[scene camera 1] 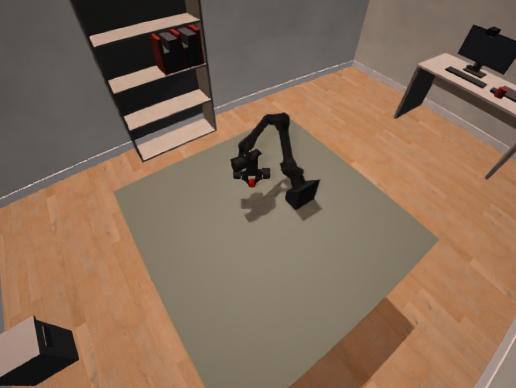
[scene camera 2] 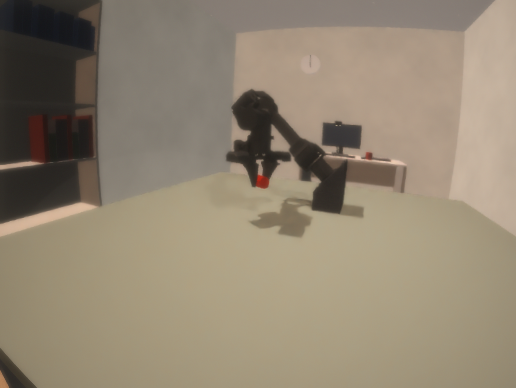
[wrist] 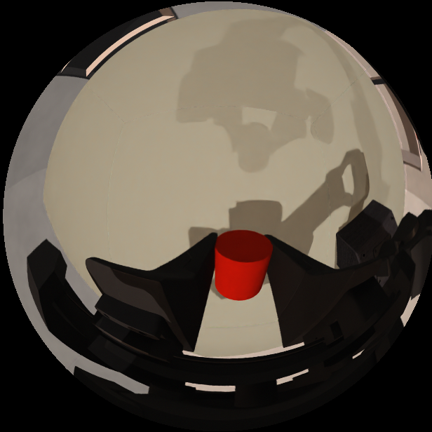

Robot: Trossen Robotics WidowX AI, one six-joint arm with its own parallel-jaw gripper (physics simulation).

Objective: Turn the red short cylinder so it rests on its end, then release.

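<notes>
The red short cylinder [scene camera 1: 252, 183] [scene camera 2: 262, 181] [wrist: 241, 272] is between the two fingertips of my gripper [scene camera 1: 251, 181] [scene camera 2: 261, 180] [wrist: 240, 239]. My gripper is shut on it, with one finger on each side of its curved wall. The cylinder is held above the green-grey mat [scene camera 1: 280, 280] [scene camera 2: 250, 300] [wrist: 150, 165], and the arm's shadow falls on the mat apart from it. In the wrist view one flat end of the cylinder shows, facing away from the gripper's body. The inner faces of the fingers are partly hidden.
The arm's base [scene camera 1: 302, 195] [scene camera 2: 330, 192] stands on the mat to the right of the gripper. A bookshelf [scene camera 1: 166, 79] with books stands behind the mat. A desk [scene camera 1: 431, 64] [scene camera 2: 400, 162] with a monitor [scene camera 1: 487, 48] [scene camera 2: 341, 135] stands farther off, and a dark cabinet [scene camera 1: 57, 342] is at the lower left.
</notes>
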